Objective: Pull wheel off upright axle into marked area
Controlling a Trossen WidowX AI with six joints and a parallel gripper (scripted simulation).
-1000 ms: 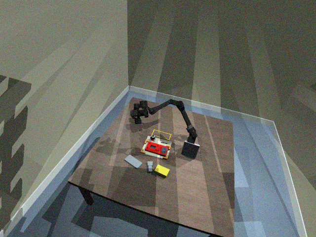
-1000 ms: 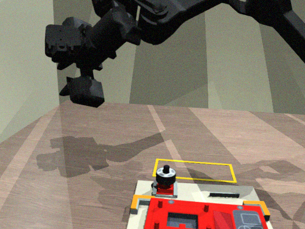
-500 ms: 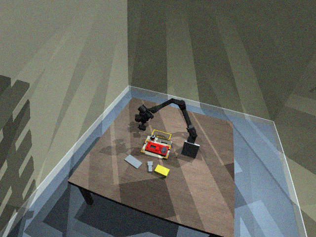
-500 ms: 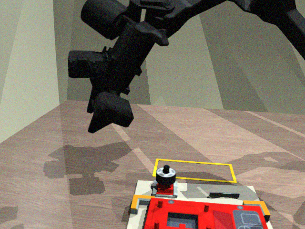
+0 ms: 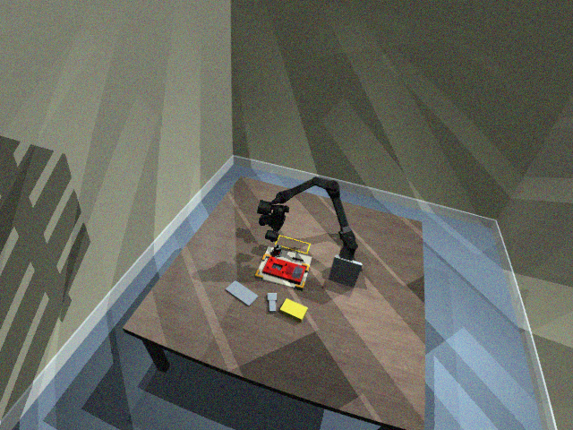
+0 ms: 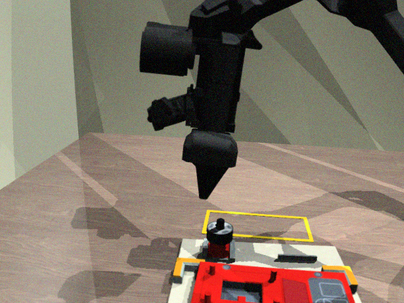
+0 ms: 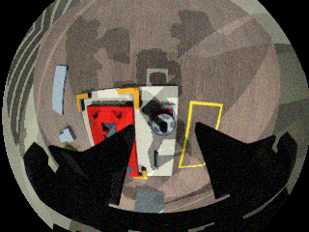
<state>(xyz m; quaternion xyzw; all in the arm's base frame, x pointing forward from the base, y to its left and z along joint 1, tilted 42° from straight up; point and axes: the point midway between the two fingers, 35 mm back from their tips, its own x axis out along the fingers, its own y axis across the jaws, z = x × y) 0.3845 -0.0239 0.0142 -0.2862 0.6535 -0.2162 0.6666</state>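
Right now my gripper tip is 70 mm above the wheel and 30 mm past it. Round my gripper tip: yellow block: 320 mm to the left, 220 mm behind, 100 mm below.
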